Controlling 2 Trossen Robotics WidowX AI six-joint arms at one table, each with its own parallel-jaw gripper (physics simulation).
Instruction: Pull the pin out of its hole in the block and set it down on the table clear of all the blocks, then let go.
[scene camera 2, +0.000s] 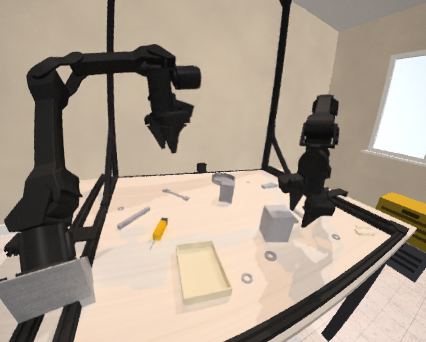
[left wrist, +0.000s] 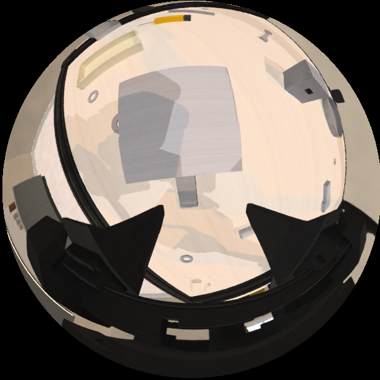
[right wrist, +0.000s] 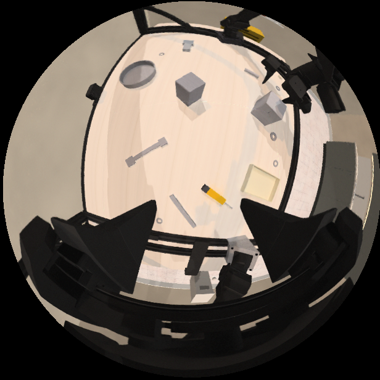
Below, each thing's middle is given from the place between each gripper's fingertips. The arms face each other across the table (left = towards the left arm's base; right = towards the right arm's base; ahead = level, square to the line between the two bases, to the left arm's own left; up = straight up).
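Round dish (right wrist: 138, 73): 16 cm behind my right hand, 34 cm to the left of it, 19 cm below it. Cream tray (scene camera 2: 202, 275): 23 cm ahead of my right hand, 2 cm to the right of it, 19 cm below it.
From my left hand, the round dish is 420 mm behind, 60 mm to the left and 30 mm below; the cream tray is 30 mm behind, 310 mm to the right and 40 mm below.
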